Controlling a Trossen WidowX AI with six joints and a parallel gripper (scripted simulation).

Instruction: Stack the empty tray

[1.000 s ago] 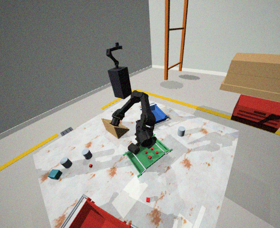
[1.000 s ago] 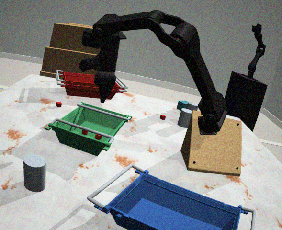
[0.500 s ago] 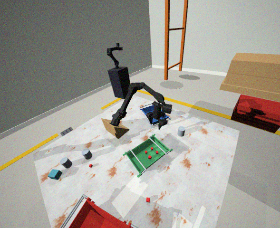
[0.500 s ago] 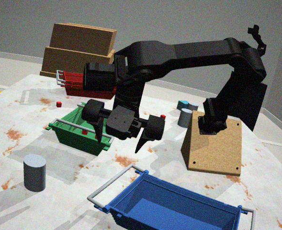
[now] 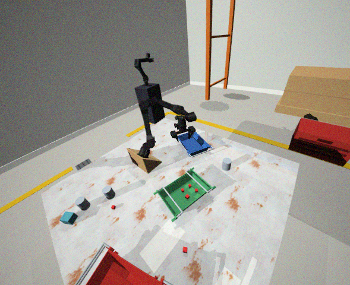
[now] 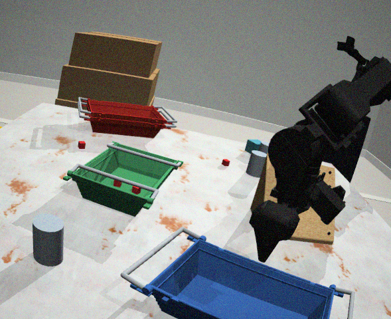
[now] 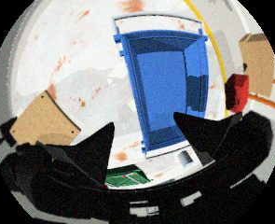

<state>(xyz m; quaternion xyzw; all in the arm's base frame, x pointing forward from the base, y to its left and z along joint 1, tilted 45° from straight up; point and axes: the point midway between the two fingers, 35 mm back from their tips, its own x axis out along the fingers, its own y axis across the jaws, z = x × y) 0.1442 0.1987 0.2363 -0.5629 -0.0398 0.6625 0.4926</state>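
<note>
My gripper tip is now 7 cm to the right of the blue tray, 5 cm above it and 4 cm short of it. From my gripper tip the other things lie so: teal block (84 cm to the right, 26 cm behind, 7 cm below).
</note>
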